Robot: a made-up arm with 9 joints.
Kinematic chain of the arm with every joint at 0, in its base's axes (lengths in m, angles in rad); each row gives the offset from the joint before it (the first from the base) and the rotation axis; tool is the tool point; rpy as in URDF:
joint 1: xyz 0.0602 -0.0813 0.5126 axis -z
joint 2: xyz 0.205 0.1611 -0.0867 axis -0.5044 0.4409 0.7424
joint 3: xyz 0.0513 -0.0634 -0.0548 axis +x
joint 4: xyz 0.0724 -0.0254 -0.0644 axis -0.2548 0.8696 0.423
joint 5: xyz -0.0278 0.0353 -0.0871 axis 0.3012 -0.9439 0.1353
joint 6: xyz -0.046 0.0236 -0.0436 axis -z
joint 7: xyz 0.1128 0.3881 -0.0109 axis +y
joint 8: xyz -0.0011 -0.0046 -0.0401 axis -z
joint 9: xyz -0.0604 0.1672 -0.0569 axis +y
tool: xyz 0.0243 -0.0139 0.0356 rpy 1.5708 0 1.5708
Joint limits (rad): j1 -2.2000..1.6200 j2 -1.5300..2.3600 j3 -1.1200..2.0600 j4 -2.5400..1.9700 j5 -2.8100..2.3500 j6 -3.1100..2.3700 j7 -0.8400..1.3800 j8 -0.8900..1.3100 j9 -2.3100..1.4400
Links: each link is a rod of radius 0.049 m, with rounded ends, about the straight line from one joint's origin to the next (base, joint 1, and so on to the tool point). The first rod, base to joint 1, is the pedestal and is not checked.
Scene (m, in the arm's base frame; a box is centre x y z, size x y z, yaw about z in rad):
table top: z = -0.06
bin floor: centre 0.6 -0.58 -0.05 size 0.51 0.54 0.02 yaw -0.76
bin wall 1: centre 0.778 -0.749 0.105 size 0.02 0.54 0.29 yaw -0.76
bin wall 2: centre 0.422 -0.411 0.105 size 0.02 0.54 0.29 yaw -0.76
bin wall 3: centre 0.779 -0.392 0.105 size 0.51 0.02 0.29 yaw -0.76
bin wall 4: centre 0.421 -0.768 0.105 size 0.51 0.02 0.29 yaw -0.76
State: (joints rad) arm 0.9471 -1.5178 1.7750 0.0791 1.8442 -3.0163 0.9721 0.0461 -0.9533
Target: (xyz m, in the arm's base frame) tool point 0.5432 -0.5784 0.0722
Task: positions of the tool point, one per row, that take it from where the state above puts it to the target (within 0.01 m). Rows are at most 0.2 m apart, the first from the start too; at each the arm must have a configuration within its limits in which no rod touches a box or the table.
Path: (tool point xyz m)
1: 0.5632 -0.7234 0.3716
2: 0.5828 -0.6579 0.2054
3: 0.5432 -0.5784 0.0722

